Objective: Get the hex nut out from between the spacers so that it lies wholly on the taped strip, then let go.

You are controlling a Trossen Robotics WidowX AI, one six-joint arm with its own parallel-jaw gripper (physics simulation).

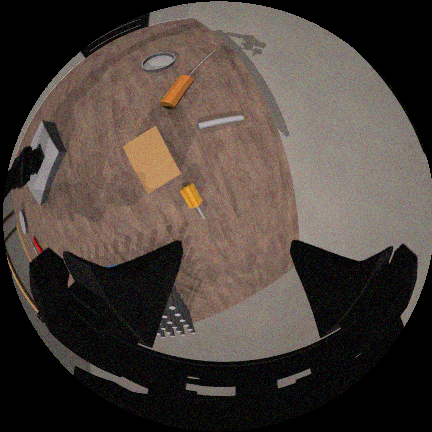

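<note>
My gripper is open, with nothing between its two black fingers. It hangs above the table's edge, its left finger over the brown table top and its right finger over the grey floor. The hex nut and the spacers do not show where I can make them out. I cannot identify a taped strip. A plain tan rectangle lies flat on the table, ahead and left of the fingers.
A yellow stubby screwdriver lies by the tan rectangle. Farther off are a grey rod, an orange-handled tool and a round grey dish. A grey angular block stands at the left. A dark peg rack shows partly behind the left finger.
</note>
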